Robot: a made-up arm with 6 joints. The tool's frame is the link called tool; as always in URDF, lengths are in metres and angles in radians. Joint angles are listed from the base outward.
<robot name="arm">
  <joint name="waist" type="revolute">
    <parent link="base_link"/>
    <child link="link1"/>
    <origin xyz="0 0 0.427"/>
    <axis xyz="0 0 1"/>
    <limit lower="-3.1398" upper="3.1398"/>
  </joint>
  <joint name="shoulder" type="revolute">
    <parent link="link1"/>
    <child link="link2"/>
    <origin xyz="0 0 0"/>
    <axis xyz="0 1 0"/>
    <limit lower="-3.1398" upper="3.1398"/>
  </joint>
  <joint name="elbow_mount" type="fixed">
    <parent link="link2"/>
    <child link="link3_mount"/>
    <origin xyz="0 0 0.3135"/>
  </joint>
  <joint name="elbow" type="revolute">
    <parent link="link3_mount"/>
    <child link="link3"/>
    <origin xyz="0 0 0.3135"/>
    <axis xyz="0 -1 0"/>
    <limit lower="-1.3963" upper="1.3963"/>
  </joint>
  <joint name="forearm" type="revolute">
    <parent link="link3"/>
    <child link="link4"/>
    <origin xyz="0 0 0"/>
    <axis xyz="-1 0 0"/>
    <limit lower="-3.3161" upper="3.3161"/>
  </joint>
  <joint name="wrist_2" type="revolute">
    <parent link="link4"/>
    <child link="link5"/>
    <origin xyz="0.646 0 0"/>
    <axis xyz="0 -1 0"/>
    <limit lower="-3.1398" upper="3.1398"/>
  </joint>
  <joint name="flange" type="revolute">
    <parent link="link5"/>
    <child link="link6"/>
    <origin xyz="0 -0.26 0"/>
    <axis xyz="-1 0 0"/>
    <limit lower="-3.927" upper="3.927"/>
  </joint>
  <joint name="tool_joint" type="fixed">
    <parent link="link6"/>
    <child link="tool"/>
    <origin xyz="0 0 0"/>
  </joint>
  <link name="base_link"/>
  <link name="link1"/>
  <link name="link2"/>
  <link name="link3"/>
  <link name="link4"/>
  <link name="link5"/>
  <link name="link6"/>
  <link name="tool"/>
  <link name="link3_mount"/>
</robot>
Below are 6 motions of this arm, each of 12 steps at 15 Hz.
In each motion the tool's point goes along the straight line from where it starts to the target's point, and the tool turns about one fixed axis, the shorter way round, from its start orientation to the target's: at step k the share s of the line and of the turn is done. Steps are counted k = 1, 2, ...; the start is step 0. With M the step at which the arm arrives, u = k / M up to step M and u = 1 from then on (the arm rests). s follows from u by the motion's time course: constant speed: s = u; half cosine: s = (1 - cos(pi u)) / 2; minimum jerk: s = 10 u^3 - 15 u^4 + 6 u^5.
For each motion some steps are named. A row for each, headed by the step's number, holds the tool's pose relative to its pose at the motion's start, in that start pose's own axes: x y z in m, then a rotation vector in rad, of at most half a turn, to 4 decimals.
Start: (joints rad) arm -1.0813 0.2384 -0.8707 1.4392 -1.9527 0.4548
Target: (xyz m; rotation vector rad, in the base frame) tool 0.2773 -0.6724 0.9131 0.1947 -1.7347 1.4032
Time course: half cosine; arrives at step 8
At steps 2, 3, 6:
2: 0.0166 -0.0107 -0.0468 0.1604 0.1228 0.0191
3: 0.0351 -0.0225 -0.0987 0.3381 0.2588 0.0402
6: 0.0970 -0.0622 -0.2730 0.9351 0.7157 0.1113

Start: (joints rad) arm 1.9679 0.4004 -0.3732 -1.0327 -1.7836 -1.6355
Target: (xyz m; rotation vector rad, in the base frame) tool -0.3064 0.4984 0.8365 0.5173 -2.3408 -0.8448
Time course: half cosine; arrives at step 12
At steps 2, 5, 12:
2: 0.0054 -0.0204 -0.0257 -0.1159 0.0487 0.0217
5: 0.0296 -0.1130 -0.1424 -0.6413 0.2694 0.1200
12: 0.0800 -0.3048 -0.3842 -1.7305 0.7269 0.3237

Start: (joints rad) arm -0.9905 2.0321 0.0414 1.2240 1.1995 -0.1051
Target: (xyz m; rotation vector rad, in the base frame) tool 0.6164 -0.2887 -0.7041 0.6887 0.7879 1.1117
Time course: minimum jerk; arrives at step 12
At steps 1, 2, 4, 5, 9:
1: 0.0024 0.0002 0.0002 0.0005 0.0021 0.0040
2: 0.0168 0.0016 0.0016 0.0032 0.0143 0.0281
4: 0.0994 0.0093 0.0097 0.0190 0.0847 0.1663
5: 0.1641 0.0154 0.0160 0.0314 0.1399 0.2746
9: 0.4245 0.0398 0.0414 0.0811 0.3618 0.7103

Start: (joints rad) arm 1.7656 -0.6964 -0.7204 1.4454 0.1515 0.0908
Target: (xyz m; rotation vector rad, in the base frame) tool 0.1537 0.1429 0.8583 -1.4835 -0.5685 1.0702
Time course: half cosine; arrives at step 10
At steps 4, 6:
4: -0.0547 0.0995 -0.0463 0.0607 0.2979 0.0793
6: -0.1036 0.1886 -0.0878 0.1149 0.5644 0.1503

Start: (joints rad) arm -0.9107 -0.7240 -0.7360 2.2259 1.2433 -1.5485
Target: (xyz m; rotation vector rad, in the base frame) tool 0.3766 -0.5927 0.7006 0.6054 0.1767 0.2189
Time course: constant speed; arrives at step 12
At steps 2, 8, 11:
2: 0.0346 -0.0694 -0.0757 0.1425 -0.0879 0.0158
8: 0.1382 -0.2778 -0.3030 0.5699 -0.3517 0.0631
11: 0.1900 -0.3820 -0.4166 0.7836 -0.4836 0.0868

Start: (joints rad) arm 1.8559 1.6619 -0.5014 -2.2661 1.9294 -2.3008
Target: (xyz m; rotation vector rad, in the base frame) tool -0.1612 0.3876 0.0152 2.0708 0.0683 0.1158
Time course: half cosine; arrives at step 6
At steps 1, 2, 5, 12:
1: 0.0023 0.0007 -0.0232 0.0278 -0.0006 -0.0440
2: 0.0086 0.0027 -0.0866 0.1039 -0.0021 -0.1641
5: 0.0319 0.0102 -0.3233 0.3879 -0.0079 -0.6124
12: 0.0342 0.0110 -0.3465 0.4158 -0.0085 -0.6564

